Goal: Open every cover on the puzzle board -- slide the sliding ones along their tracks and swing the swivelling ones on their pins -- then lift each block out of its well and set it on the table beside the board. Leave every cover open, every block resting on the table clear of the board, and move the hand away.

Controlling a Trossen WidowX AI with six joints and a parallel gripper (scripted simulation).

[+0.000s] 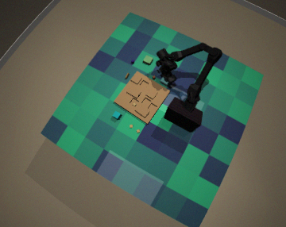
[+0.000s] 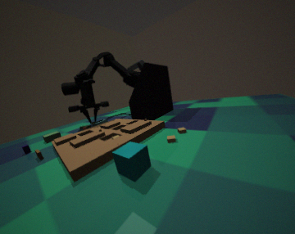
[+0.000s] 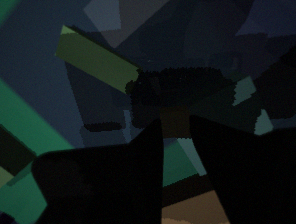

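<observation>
My gripper tip is now 30 mm past the light teal block, 20 mm to the right of it and 10 mm above it. Also, from my gripper tip: green block: 190 mm ahead, 40 mm to the right, 10 mm below; then orange block: 60 mm ahead, 50 mm to the left, 10 mm below; then small dark blue block: 270 mm ahead, 40 mm to the left, 10 mm below.
</observation>
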